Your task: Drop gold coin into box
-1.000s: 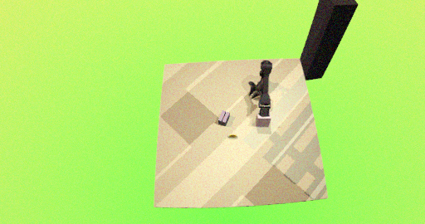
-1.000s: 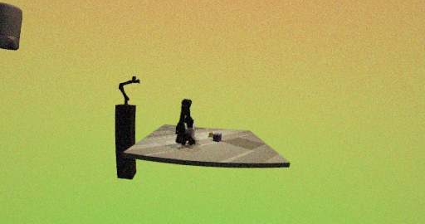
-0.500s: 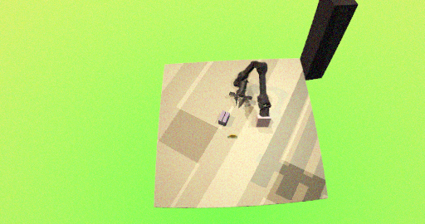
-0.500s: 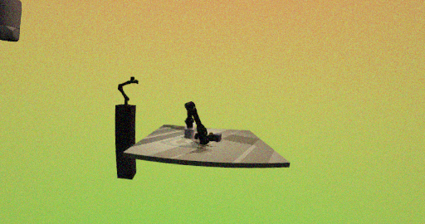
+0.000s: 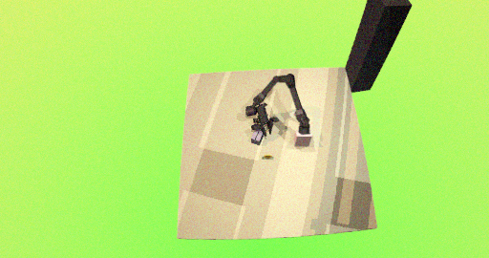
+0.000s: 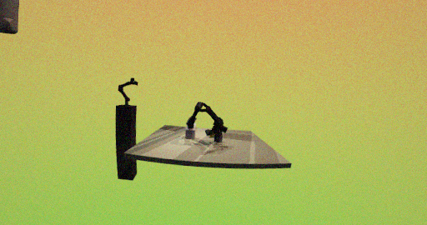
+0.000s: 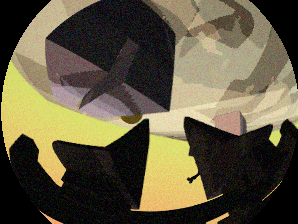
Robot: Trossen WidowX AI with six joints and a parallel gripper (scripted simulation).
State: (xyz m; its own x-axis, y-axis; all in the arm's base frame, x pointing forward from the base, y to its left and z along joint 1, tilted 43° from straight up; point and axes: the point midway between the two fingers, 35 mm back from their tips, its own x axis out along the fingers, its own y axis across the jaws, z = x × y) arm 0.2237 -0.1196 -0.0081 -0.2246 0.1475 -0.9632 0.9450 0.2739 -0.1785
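Right now the gold coin is 13 cm to the left of my gripper tip, 4 cm below it and 3 cm ahead of it.
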